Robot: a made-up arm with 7 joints. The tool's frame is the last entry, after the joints. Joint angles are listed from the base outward. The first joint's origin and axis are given. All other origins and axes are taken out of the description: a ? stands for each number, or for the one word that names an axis. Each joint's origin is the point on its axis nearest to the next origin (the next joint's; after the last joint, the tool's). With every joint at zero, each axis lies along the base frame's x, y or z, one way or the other. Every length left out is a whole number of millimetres.
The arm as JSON. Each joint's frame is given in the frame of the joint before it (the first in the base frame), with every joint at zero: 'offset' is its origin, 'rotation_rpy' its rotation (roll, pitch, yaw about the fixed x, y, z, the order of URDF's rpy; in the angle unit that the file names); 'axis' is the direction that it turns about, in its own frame. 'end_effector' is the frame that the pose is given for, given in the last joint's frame.
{
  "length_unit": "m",
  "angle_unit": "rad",
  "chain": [
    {
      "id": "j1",
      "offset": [
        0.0,
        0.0,
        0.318
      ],
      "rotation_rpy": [
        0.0,
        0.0,
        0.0
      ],
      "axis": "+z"
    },
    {
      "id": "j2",
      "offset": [
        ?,
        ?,
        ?
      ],
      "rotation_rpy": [
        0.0,
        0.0,
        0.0
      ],
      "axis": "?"
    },
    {
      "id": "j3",
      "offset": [
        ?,
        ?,
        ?
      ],
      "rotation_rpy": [
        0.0,
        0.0,
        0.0
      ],
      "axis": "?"
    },
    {
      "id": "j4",
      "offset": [
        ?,
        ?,
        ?
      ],
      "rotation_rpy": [
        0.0,
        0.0,
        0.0
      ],
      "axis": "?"
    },
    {
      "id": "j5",
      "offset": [
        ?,
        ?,
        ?
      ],
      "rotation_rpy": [
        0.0,
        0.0,
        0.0
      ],
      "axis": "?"
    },
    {
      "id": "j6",
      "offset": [
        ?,
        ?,
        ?
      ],
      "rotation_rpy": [
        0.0,
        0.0,
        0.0
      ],
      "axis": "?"
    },
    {
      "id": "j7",
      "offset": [
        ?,
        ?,
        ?
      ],
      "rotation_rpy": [
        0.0,
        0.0,
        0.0
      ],
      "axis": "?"
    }
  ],
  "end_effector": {
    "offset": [
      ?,
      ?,
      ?
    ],
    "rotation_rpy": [
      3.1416,
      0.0,
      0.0
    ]
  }
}
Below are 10 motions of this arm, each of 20 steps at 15 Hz.
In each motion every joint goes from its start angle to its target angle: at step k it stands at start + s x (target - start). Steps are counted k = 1, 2, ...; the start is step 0. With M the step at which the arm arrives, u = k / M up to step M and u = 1 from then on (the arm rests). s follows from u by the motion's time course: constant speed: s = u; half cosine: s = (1 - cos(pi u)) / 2; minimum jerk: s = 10 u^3 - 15 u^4 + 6 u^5.
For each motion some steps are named. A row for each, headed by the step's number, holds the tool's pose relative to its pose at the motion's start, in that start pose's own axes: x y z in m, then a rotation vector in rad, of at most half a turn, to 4 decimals.
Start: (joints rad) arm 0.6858 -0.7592 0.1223 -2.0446 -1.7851 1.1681 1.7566
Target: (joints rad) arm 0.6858 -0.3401 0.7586 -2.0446 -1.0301 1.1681 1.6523
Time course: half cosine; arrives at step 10
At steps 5, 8, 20:
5: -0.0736 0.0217 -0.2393 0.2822 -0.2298 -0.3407
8: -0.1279 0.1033 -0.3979 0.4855 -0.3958 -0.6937
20: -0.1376 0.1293 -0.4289 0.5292 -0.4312 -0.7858

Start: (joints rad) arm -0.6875 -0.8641 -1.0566 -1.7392 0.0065 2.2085 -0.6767
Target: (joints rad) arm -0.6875 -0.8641 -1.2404 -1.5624 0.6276 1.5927 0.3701
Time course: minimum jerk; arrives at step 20
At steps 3, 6, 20:
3: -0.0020 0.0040 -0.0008 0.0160 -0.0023 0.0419
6: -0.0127 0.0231 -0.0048 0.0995 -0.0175 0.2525
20: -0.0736 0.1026 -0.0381 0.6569 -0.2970 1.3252

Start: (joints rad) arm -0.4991 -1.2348 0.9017 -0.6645 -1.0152 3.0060 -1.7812
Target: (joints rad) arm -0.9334 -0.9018 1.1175 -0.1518 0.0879 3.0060 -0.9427
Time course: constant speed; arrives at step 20
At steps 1, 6, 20:
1: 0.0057 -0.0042 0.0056 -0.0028 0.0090 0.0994
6: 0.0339 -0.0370 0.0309 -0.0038 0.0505 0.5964
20: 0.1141 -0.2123 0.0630 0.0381 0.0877 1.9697

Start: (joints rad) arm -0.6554 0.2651 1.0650 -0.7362 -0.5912 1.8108 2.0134
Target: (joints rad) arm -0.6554 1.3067 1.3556 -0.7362 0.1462 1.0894 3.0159
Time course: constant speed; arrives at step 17
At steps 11, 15, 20:
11: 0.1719 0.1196 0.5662 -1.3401 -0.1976 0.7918
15: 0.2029 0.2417 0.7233 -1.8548 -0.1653 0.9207
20: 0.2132 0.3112 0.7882 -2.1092 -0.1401 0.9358

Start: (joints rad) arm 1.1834 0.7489 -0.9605 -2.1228 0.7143 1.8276 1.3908
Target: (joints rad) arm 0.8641 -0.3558 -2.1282 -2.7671 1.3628 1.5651 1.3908
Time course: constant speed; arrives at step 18
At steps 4, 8, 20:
4: 0.2423 0.0702 -0.0848 0.0668 -0.4744 0.2437
8: 0.4639 0.1671 -0.0494 0.0982 -1.0012 0.4495
20: 0.6421 0.3735 0.3345 0.0116 -2.4580 0.7744

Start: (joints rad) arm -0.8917 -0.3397 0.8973 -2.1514 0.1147 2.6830 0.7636
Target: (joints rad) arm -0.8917 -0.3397 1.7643 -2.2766 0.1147 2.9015 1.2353
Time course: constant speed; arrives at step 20
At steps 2, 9, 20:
2: -0.0464 -0.0317 0.0047 0.0309 -0.0293 -0.0265
9: -0.2236 -0.1129 0.0013 0.1305 -0.1466 -0.1171
20: -0.5148 -0.1364 -0.0596 0.2497 -0.3718 -0.2555

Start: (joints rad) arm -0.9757 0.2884 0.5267 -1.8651 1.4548 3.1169 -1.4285
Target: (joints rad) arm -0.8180 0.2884 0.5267 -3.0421 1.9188 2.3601 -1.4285
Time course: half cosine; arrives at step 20
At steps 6, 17, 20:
6: -0.1280 -0.0177 0.0323 0.1618 -0.2619 0.1001
17: -0.5543 -0.0599 -0.1480 0.4408 -1.0488 0.6683
20: -0.5755 -0.0603 -0.1765 0.4387 -1.0931 0.7189

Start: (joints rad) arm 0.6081 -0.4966 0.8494 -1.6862 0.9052 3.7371 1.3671
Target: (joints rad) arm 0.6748 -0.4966 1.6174 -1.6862 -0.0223 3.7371 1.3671
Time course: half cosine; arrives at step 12
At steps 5, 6, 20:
5: -0.1481 0.0686 -0.0861 -0.1126 -0.4334 -0.1746
6: -0.1951 0.0857 -0.1297 -0.1310 -0.5937 -0.2240
20: -0.3319 0.1095 -0.3486 -0.0894 -1.2331 -0.3500

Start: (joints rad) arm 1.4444 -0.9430 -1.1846 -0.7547 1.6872 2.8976 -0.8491
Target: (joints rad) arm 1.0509 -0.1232 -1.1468 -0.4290 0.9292 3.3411 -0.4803
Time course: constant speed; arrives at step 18
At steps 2, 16, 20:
2: -0.0371 -0.0716 0.0151 0.0018 -0.0124 -0.1279
16: -0.4864 -0.3738 0.0081 0.2213 0.0639 -0.9768
20: -0.5642 -0.3770 -0.0072 0.2884 0.0792 -1.0818

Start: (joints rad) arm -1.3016 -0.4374 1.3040 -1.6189 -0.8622 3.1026 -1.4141
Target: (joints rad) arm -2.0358 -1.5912 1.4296 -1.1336 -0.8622 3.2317 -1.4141
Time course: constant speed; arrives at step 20
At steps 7, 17, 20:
7: 0.1551 0.0964 0.0234 -0.0357 -0.1874 -0.4296
17: 0.5346 -0.0062 0.1760 -0.0639 -0.1069 -1.0637
20: 0.6535 -0.1090 0.2176 -0.0672 0.0000 -1.2306

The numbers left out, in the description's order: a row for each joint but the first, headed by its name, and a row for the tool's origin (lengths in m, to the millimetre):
j2: xyz 0.0 0.0 0.0, axis +y
j3: xyz 0.0 0.0 0.472, axis +z
j4: xyz 0.126 0.0 0.0, axis -y
j5: xyz -0.098 0.0 0.455, axis +z
j6: xyz 0.0 0.0 0.0, axis -y
j7: xyz 0.106 0.0 0.0, axis -z
tool: xyz 0.0 0.0 0.0

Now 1 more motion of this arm.
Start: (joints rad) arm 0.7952 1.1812 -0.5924 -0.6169 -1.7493 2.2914 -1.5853
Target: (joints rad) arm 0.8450 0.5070 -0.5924 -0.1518 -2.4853 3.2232 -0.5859
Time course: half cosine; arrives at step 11
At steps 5, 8, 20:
5: -0.2591 -0.2410 0.0254 -0.2161 -0.4123 0.4724
8: -0.4016 -0.5270 -0.0051 -0.3977 -0.6737 0.7003
20: -0.4320 -0.6596 -0.0341 -0.4484 -0.7350 0.7593

